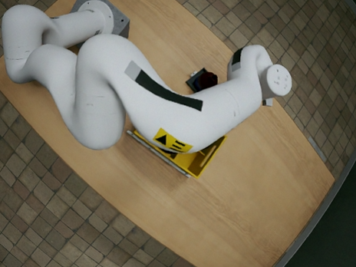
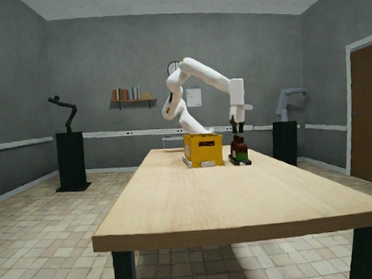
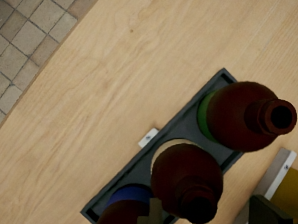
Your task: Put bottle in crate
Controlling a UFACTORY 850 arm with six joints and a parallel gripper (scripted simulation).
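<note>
My hand is 11 cm above the bottle. The rest, counted from my hand: yellow crate 6 cm behind, 22 cm to the right, 11 cm below; then dark tray 18 cm below.
</note>
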